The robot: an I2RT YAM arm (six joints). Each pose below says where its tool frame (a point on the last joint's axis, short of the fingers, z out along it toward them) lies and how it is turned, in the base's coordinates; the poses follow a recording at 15 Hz.
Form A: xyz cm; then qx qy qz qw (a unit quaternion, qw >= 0).
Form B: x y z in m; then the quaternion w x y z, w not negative. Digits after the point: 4 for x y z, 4 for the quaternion.
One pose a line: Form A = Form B
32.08 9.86 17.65 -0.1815 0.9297 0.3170 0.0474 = 0.3208 0.0986 0.1765 0.0474 -0.1815 0.9297 0.3170
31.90 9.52 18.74 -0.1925 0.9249 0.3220 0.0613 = 0.3190 0.0952 0.1874 0.0613 -0.1925 0.9249 0.3220
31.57 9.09 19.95 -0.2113 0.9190 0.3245 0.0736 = 0.3157 0.0909 0.1995 0.0736 -0.2113 0.9190 0.3245
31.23 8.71 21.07 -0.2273 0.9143 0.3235 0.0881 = 0.3123 0.0871 0.2107 0.0881 -0.2273 0.9143 0.3235
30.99 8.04 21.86 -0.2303 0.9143 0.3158 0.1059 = 0.3099 0.0804 0.2186 0.1059 -0.2303 0.9143 0.3158
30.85 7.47 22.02 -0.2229 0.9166 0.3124 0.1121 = 0.3085 0.0747 0.2202 0.1121 -0.2229 0.9166 0.3124
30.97 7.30 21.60 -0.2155 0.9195 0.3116 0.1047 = 0.3097 0.0730 0.2160 0.1047 -0.2155 0.9195 0.3116
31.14 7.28 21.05 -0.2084 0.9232 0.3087 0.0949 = 0.3114 0.0728 0.2105 0.0949 -0.2084 0.9232 0.3087
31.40 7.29 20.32 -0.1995 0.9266 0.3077 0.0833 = 0.3140 0.0729 0.2032 0.0833 -0.1995 0.9266 0.3077
